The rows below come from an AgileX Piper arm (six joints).
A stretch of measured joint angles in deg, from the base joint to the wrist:
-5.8, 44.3, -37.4, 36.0, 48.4, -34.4
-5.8, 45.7, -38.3, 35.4, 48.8, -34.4
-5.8, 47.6, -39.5, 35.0, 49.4, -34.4
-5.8, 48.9, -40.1, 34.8, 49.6, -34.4
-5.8, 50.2, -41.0, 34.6, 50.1, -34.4
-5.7, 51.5, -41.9, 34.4, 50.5, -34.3
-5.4, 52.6, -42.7, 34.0, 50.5, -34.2
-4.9, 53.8, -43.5, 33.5, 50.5, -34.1
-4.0, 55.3, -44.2, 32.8, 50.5, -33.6
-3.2, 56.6, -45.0, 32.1, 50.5, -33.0
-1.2, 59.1, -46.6, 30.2, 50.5, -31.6
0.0, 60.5, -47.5, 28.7, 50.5, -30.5
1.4, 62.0, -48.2, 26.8, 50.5, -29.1
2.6, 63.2, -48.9, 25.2, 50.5, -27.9
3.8, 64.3, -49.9, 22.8, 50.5, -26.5
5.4, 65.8, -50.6, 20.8, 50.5, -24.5
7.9, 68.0, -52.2, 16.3, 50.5, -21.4
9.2, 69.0, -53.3, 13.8, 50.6, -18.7
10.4, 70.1, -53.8, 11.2, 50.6, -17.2
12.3, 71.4, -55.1, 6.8, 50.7, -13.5
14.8, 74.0, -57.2, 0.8, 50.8, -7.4
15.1, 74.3, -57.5, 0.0, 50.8, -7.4
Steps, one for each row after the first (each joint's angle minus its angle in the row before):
0.0, 1.4, -0.9, -0.6, 0.4, 0.0
0.0, 1.9, -1.2, -0.4, 0.6, 0.0
0.0, 1.3, -0.6, -0.2, 0.2, 0.0
0.0, 1.3, -0.9, -0.2, 0.5, 0.0
0.1, 1.3, -0.9, -0.2, 0.4, 0.1
0.3, 1.1, -0.8, -0.4, 0.0, 0.1
0.5, 1.2, -0.8, -0.5, 0.0, 0.1
0.9, 1.5, -0.7, -0.7, 0.0, 0.5
0.8, 1.3, -0.8, -0.7, 0.0, 0.6
2.0, 2.5, -1.6, -1.9, 0.0, 1.4
1.2, 1.4, -0.9, -1.5, 0.0, 1.1
1.4, 1.5, -0.7, -1.9, 0.0, 1.4
1.2, 1.2, -0.7, -1.6, 0.0, 1.2
1.2, 1.1, -1.0, -2.4, 0.0, 1.4
1.6, 1.5, -0.7, -2.0, 0.0, 2.0
2.5, 2.2, -1.6, -4.5, 0.0, 3.1
1.3, 1.0, -1.1, -2.5, 0.1, 2.7
1.2, 1.1, -0.5, -2.6, 0.0, 1.5
1.9, 1.3, -1.3, -4.4, 0.1, 3.7
2.5, 2.6, -2.1, -6.0, 0.1, 6.1
0.3, 0.3, -0.3, -0.8, 0.0, 0.0

